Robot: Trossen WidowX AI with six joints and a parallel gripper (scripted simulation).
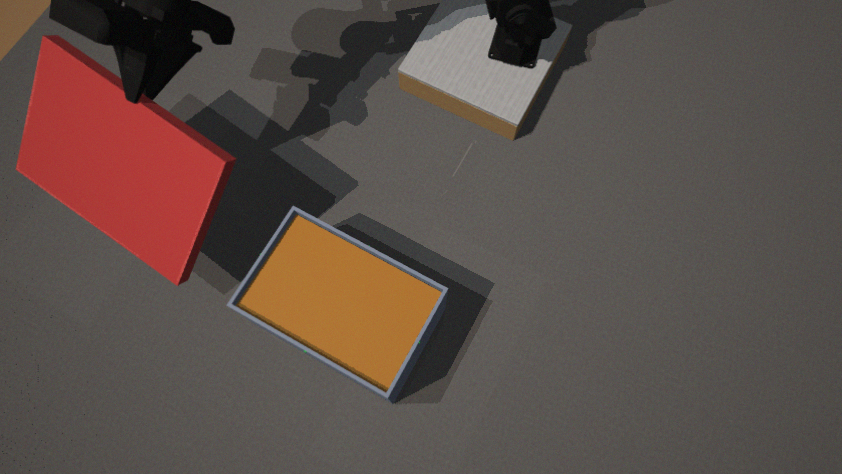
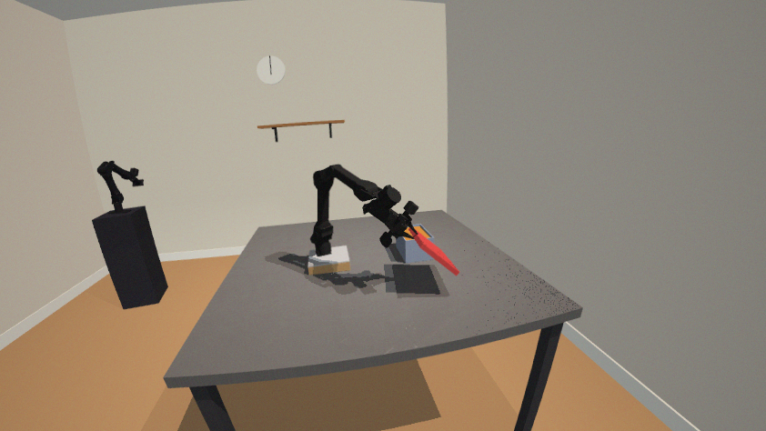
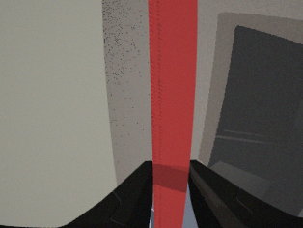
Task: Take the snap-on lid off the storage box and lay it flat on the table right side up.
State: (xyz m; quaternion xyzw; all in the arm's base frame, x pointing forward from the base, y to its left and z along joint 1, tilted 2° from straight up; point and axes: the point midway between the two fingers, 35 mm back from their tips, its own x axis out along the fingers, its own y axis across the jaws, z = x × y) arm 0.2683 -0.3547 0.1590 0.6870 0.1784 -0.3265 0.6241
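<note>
My gripper tip is 60 mm short of the red lid, 20 mm to the left of it and 50 mm above it. Round my gripper tip: grey-blue storage box 130 mm ahead, 250 mm to the left, 140 mm below.
</note>
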